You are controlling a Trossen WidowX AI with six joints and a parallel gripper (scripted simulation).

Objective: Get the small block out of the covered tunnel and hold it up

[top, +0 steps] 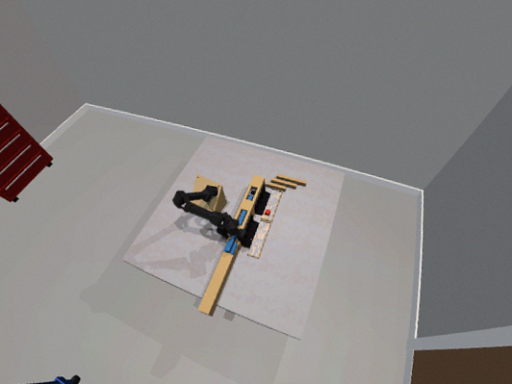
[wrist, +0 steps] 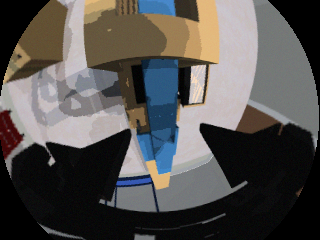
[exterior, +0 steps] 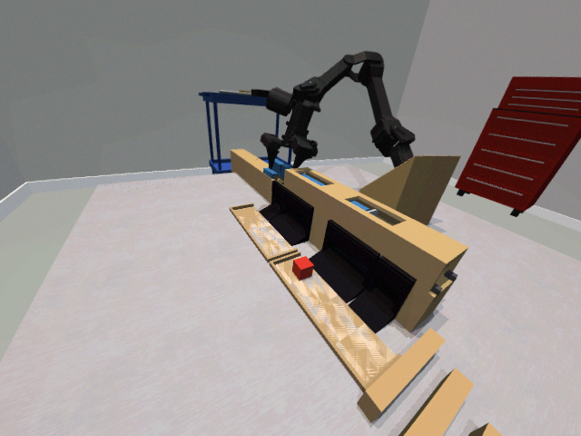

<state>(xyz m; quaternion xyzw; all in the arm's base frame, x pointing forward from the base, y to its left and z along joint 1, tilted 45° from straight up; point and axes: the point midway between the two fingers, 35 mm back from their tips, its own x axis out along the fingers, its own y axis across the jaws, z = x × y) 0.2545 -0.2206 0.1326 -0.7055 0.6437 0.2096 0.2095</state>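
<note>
My gripper tip is 20 mm short of the tan covered tunnel, 50 mm to the right of it and 60 mm above it.
</note>
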